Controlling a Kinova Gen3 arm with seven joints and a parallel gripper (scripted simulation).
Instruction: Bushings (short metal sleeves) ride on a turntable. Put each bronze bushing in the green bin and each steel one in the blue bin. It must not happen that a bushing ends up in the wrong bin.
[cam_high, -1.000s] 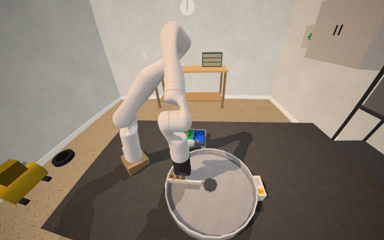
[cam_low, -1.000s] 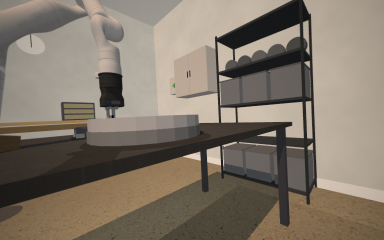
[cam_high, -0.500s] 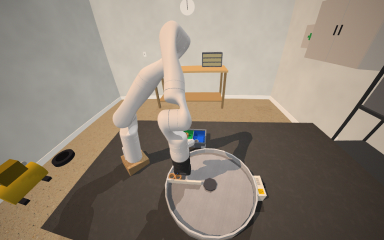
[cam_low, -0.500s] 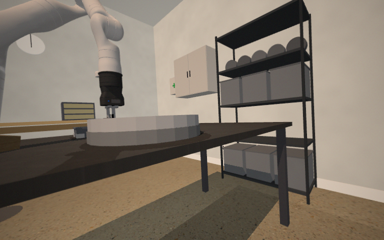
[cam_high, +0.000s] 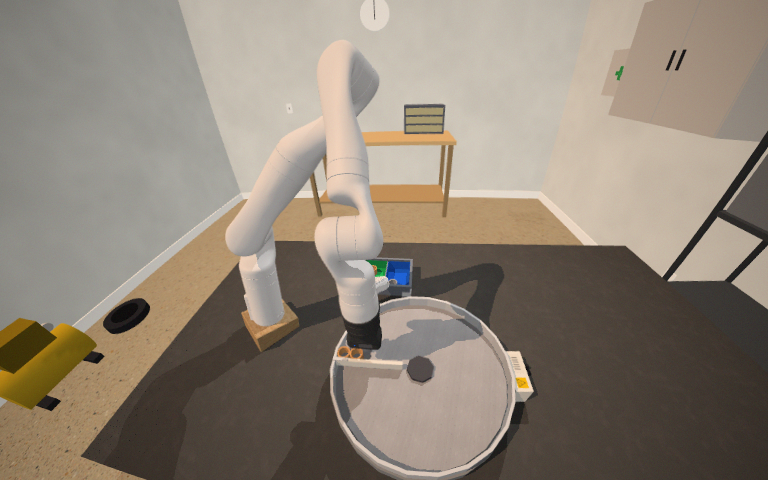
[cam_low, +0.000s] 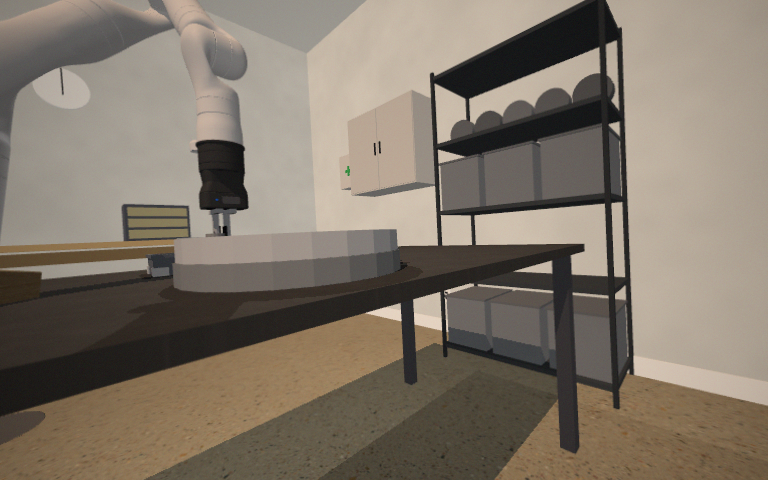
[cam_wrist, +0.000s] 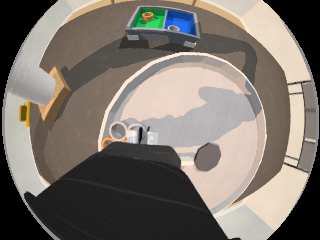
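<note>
The green bin lies 2 cm ahead of my hand, 31 cm to the left of it and 6 cm below it. Round my hand: turntable 13 cm ahead, 5 cm to the right, 3 cm below.
</note>
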